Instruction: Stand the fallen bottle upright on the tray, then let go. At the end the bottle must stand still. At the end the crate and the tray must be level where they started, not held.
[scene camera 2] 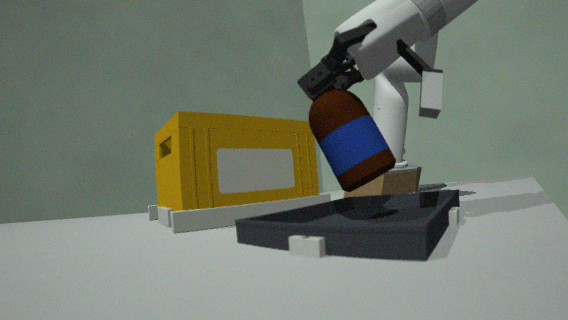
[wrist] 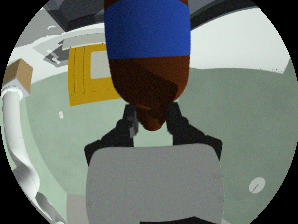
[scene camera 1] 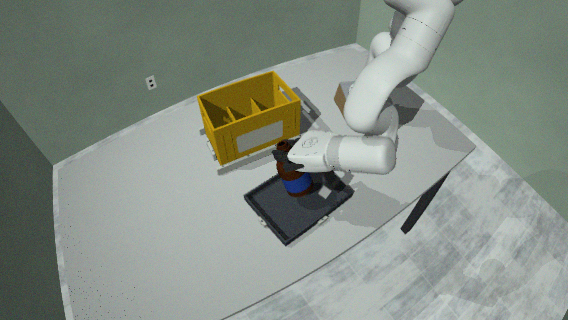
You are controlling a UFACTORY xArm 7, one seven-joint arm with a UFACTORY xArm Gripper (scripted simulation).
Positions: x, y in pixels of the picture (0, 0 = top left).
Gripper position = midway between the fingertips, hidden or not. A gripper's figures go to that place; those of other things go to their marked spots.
Labels:
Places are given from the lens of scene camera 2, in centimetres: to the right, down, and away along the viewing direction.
my gripper (scene camera 2: 309, 95): 3, -8, 35
yellow crate (scene camera 2: 216, 160): -10, 0, 41
dark grey tray (scene camera 2: 369, 227): 6, 5, 18
The marked spots on the yellow crate and the dark grey tray are 29 cm apart.

